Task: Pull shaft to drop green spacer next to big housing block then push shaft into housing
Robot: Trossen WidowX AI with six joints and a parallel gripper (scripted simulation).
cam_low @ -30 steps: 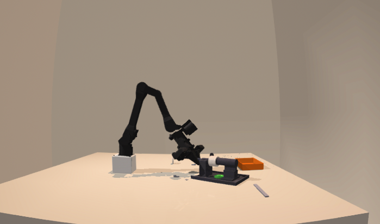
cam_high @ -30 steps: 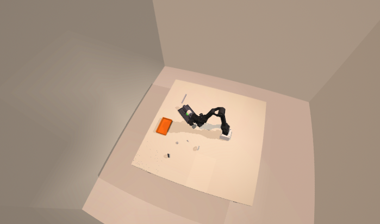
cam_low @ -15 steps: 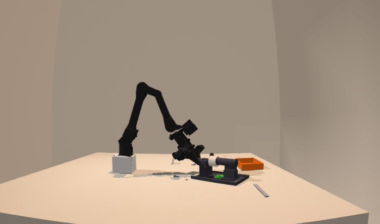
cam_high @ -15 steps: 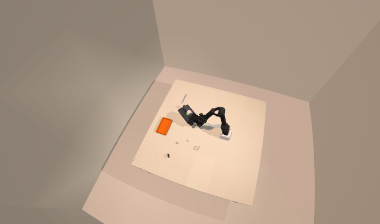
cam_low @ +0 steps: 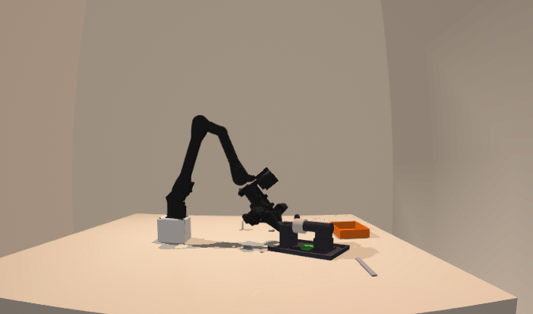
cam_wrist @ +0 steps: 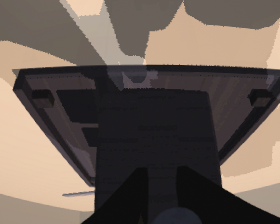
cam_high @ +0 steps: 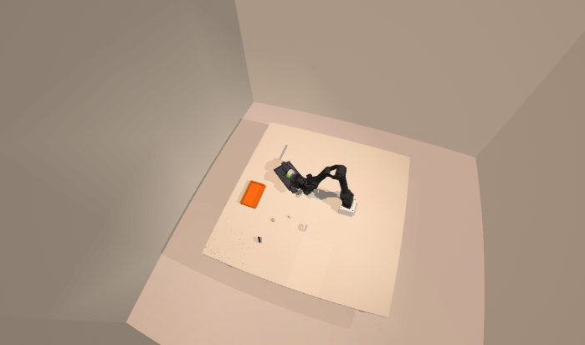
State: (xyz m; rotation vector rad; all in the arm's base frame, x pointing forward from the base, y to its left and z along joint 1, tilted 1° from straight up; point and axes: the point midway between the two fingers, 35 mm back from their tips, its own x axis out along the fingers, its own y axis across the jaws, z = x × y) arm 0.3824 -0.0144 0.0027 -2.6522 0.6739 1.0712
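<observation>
My gripper tip is now 30 mm short of the shaft, 20 mm to the left of it and 20 mm below it. Round my gripper tip: orange tray: 260 mm ahead, 220 mm to the left, 50 mm below; then green spacer: 90 mm ahead, 50 mm to the right, 50 mm below; then white spacer: 50 mm ahead, 30 mm to the right, 20 mm above.
</observation>
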